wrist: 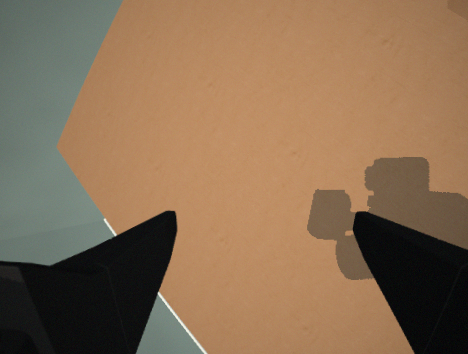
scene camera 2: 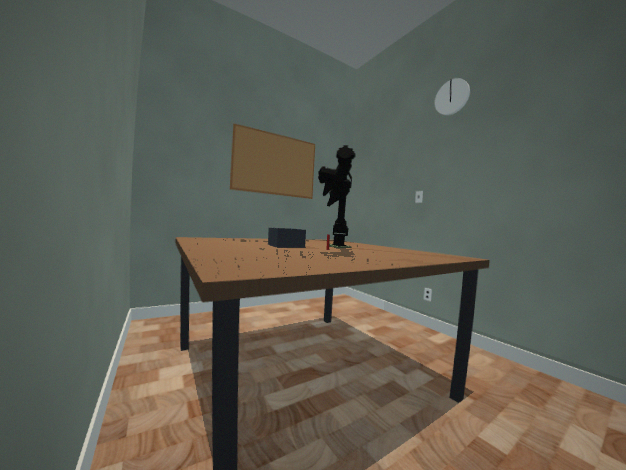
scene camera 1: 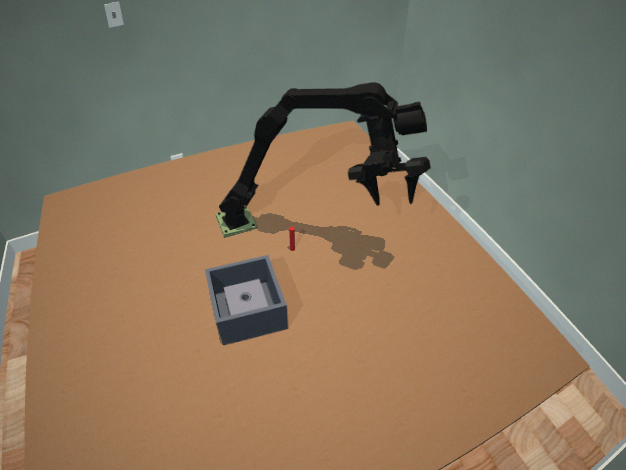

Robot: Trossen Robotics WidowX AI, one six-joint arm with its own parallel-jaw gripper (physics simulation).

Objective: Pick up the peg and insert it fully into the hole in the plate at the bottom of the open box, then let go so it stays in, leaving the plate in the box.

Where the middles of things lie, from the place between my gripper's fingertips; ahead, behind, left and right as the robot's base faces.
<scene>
My gripper is now 370 mm to the left of the blue-grey box point(scene camera 1: 232, 328), 180 mm above it and 70 mm past it. From my hand the other things lie so: pale grey plate point(scene camera 1: 247, 296) 370 mm to the right, 190 mm below, 70 mm behind.
</scene>
